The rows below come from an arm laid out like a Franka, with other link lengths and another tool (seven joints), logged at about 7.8 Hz.
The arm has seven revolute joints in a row. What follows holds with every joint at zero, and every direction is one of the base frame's. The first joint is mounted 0.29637 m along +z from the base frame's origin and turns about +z. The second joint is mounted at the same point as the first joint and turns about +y. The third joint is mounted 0.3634 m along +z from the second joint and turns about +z. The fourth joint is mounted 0.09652 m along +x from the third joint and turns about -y. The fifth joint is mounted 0.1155 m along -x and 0.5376 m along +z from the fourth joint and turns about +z. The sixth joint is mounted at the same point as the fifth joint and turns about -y. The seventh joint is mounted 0.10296 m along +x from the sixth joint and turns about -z. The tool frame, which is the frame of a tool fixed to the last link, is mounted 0.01 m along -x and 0.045 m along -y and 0.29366 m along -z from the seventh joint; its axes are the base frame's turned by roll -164.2, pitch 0 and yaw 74.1 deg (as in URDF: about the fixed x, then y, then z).
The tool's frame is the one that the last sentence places.
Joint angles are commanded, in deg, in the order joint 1, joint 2, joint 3, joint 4, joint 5, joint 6, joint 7. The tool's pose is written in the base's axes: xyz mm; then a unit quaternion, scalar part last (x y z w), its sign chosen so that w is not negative. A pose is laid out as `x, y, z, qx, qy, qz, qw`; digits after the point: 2 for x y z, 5 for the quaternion.
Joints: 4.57 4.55 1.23 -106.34 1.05 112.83 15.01
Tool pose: 759.58, 40.46, 275.74, -0.83747, -0.53106, 0.05417, 0.11698
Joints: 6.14 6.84 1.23 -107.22 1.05 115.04 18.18
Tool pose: 759.48, 62.60, 239.02, -0.84446, -0.51796, 0.06000, 0.12247
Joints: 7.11 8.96 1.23 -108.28 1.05 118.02 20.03
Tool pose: 761.55, 76.61, 203.67, -0.84851, -0.51081, 0.06070, 0.12417
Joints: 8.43 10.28 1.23 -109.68 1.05 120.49 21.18
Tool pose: 757.94, 94.30, 174.69, -0.84782, -0.51144, 0.06296, 0.12515
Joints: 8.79 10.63 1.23 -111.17 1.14 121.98 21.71
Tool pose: 751.54, 98.58, 156.47, -0.84868, -0.50926, 0.06537, 0.12700
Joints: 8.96 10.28 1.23 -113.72 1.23 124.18 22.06
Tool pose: 741.48, 99.44, 137.69, -0.84980, -0.50730, 0.06501, 0.12754
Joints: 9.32 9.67 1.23 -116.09 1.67 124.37 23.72
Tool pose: 721.26, 102.86, 121.65, -0.85551, -0.49391, 0.07532, 0.13592
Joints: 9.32 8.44 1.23 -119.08 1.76 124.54 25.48
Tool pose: 697.68, 99.68, 107.84, -0.86243, -0.47820, 0.08656, 0.14159
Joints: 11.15 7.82 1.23 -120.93 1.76 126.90 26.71
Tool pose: 690.30, 121.42, 100.10, -0.86081, -0.48369, 0.07853, 0.13744
